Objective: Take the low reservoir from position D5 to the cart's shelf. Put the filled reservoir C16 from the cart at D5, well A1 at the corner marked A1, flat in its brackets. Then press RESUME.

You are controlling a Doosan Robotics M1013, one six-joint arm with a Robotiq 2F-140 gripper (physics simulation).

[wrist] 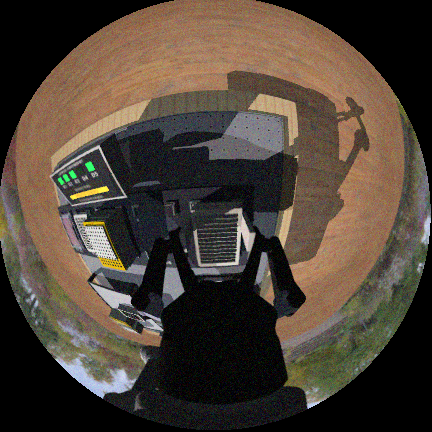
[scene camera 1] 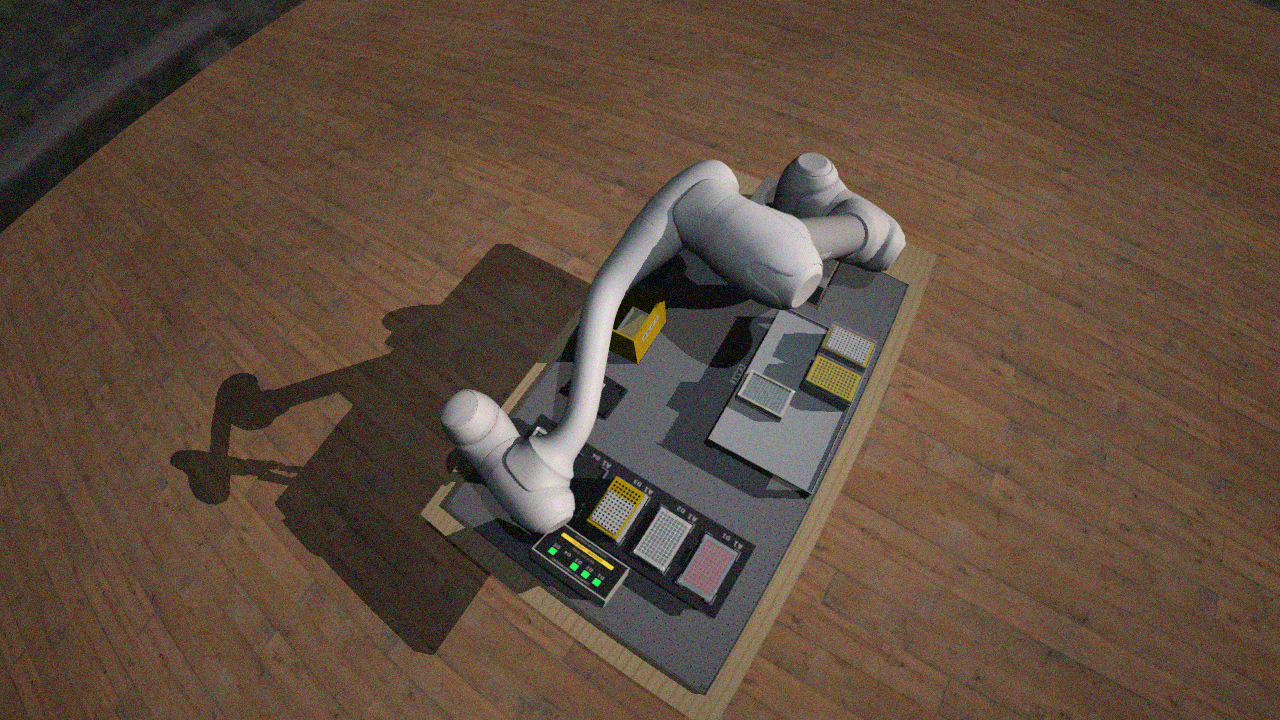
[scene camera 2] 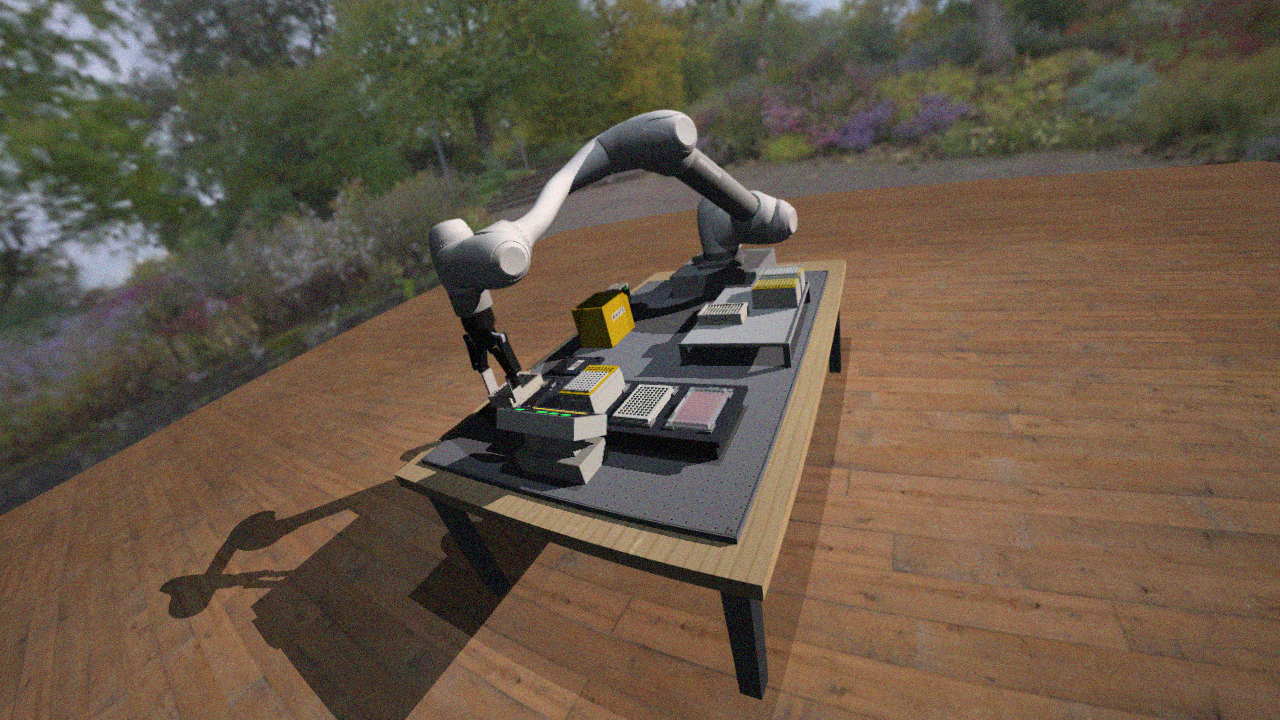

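Pixels of known places: gripper, fingertip midpoint: [wrist: 216,219] [scene camera 2: 506,396]; arm's base, link origin: [scene camera 2: 724,261].
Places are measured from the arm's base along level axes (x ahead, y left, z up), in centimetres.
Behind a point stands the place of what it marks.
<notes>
The low reservoir [scene camera 2: 528,386] {x 95.8, y -29.1, z -0.3 cm} [wrist: 217,245] {x 94.4, y -33.1, z -0.7 cm}, white-rimmed with a ribbed inside, is at D5, the deck end near the status panel. My gripper [scene camera 2: 503,391] {x 99.8, y -33.6, z -0.9 cm} [wrist: 216,219] {x 99.8, y -33.6, z -0.9 cm} points down there, its fingers shut on the reservoir's two long sides; the right pad shows bright against the rim, the left is in shadow. Scene camera 1's view of it is blocked by the arm. The grey cart shelf [scene camera 1: 769,447] {x 68.1, y 17.6, z -1.9 cm} [scene camera 2: 738,334] {x 67.4, y 17.7, z -1.9 cm} bears a white-rimmed tray [scene camera 1: 766,394] {x 56.1, y 11.6, z 0.3 cm} [scene camera 2: 723,313] {x 60.1, y 12.6, z 1.3 cm}, perhaps C16; its label is unreadable. The status panel [scene camera 1: 580,565] {x 113.5, y -9.1, z 4.7 cm} [wrist: 90,177] {x 112.2, y -14.5, z 4.2 cm} shows green lamps and a yellow bar.
A yellow-rimmed tip rack [scene camera 1: 617,508] {x 98.4, y -8.1, z 3.6 cm} [scene camera 2: 590,383] {x 100.9, y -6.8, z 3.6 cm} [wrist: 102,244] {x 99.3, y -9.8, z 3.6 cm}, a white plate [scene camera 1: 663,539] {x 99.5, y 4.0, z -1.5 cm} and a pink plate [scene camera 1: 708,567] {x 100.6, y 16.0, z -1.5 cm} stand in the deck row. Yellow and white racks [scene camera 1: 834,378] {x 47.0, y 25.7, z 5.1 cm} [scene camera 1: 848,344] {x 36.0, y 26.2, z 5.1 cm} stand on the cart. A yellow box [scene camera 1: 640,333] {x 56.2, y -24.2, z 4.6 cm} [scene camera 2: 604,319] {x 59.5, y -24.7, z 1.8 cm} stands behind the deck.
</notes>
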